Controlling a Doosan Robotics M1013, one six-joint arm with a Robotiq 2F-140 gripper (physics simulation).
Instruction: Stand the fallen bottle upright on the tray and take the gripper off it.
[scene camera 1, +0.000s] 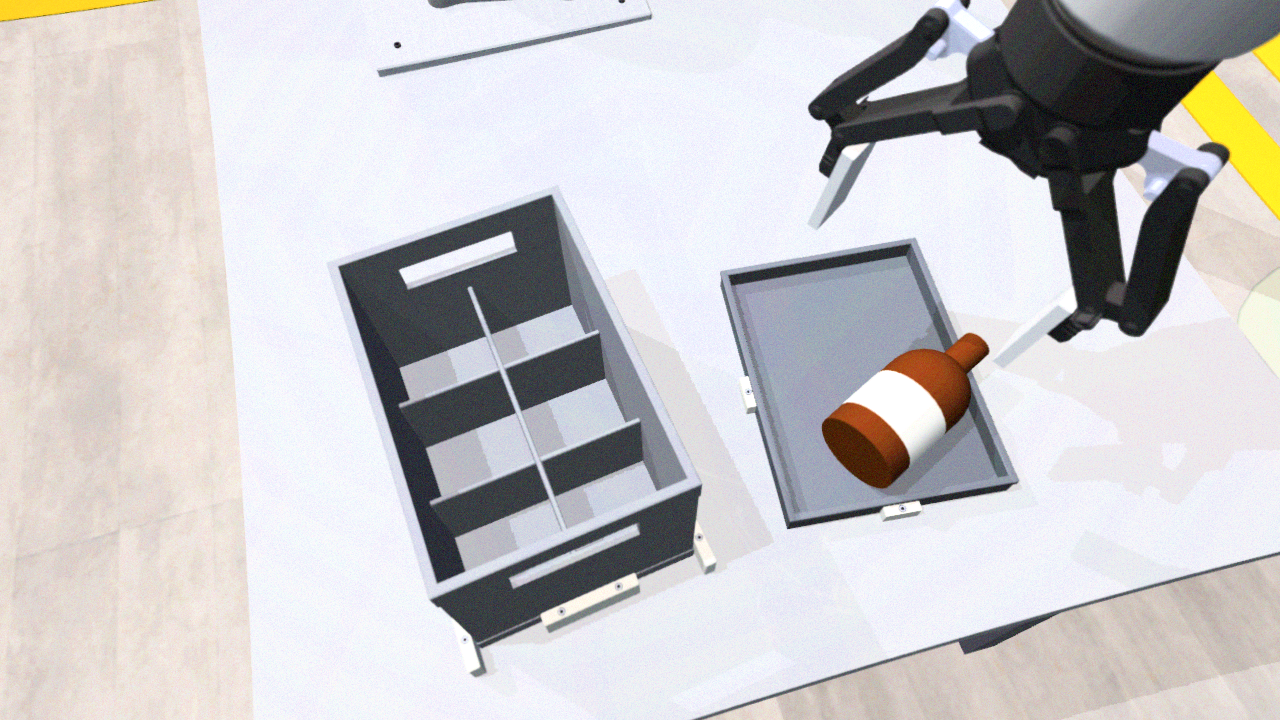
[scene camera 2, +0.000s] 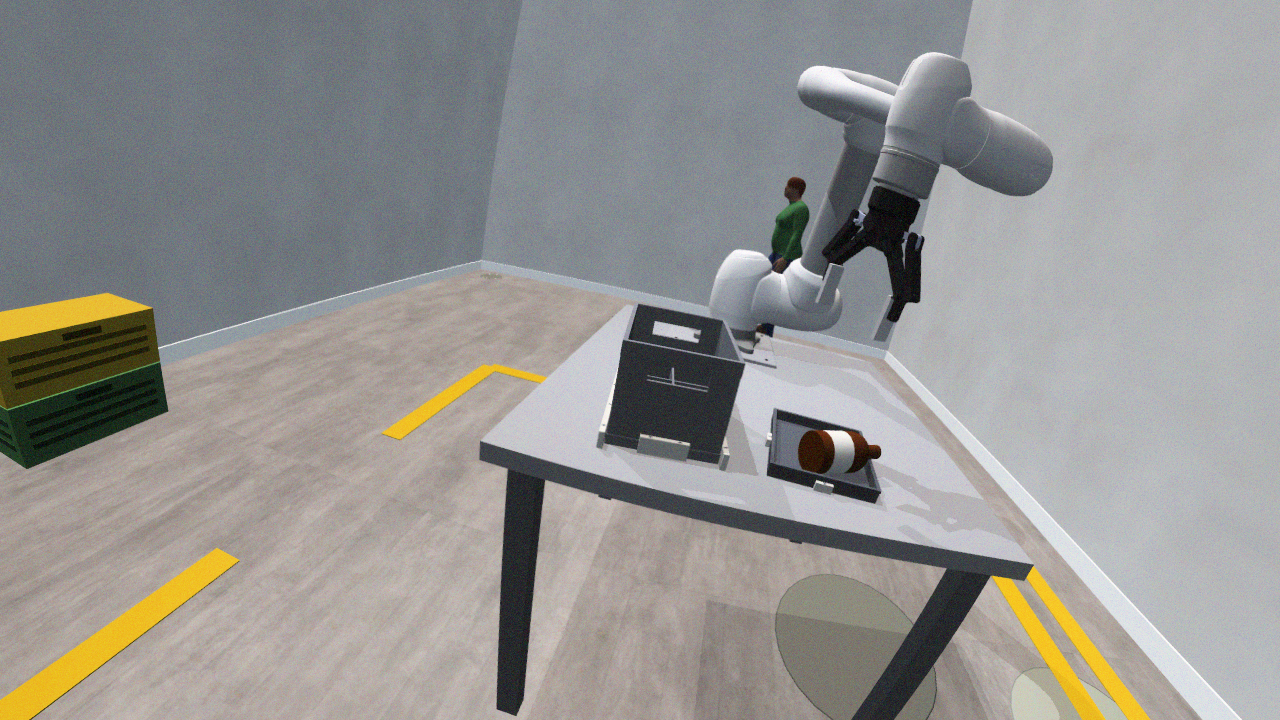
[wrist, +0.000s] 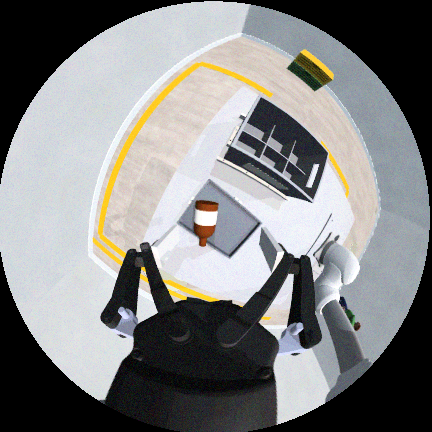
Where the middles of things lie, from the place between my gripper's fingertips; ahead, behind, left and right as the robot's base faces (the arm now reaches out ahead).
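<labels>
There's the brown bottle (scene camera 1: 877, 434), and my gripper is 22 cm above it, 1 cm past it and 6 cm to the right of it.
</labels>
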